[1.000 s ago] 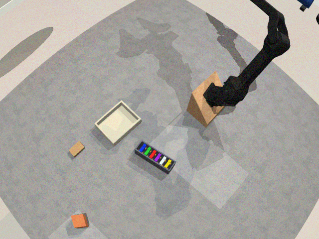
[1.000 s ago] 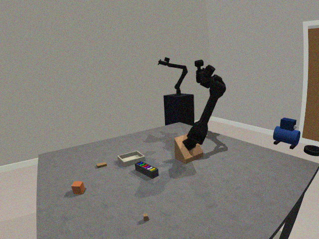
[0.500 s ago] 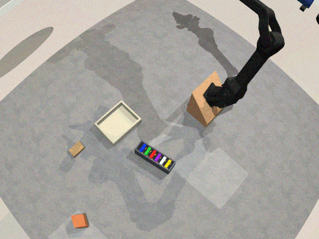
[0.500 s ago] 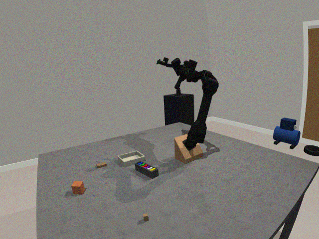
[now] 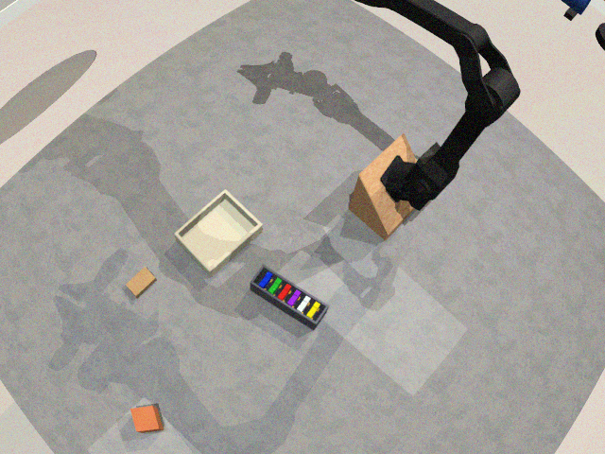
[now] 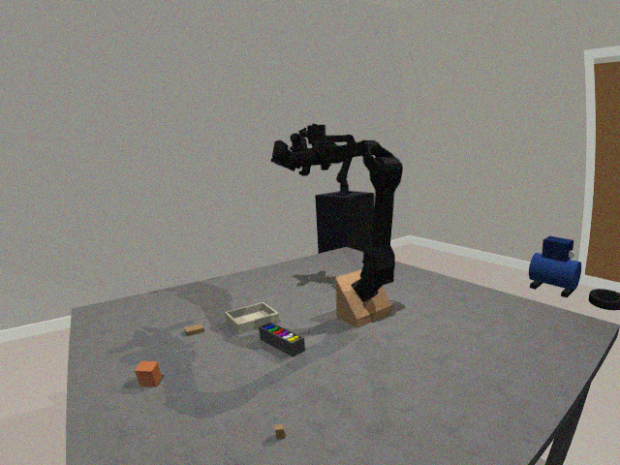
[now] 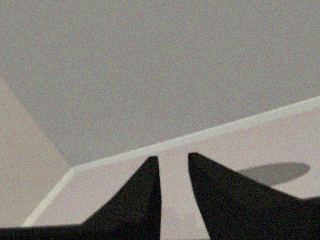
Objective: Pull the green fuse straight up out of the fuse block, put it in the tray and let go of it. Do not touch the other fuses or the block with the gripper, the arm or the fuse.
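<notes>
Now: gripper tip 43 cm above the green fuse, 34 cm to the right of it and 28 cm short of it. Also, from my gripper tip: red fuse: 43 cm below, 36 cm to the left, 28 cm ahead; blue fuse: 43 cm below, 32 cm to the left, 28 cm ahead; flat tan block: 45 cm below, 42 cm ahead, 14 cm to the left.
</notes>
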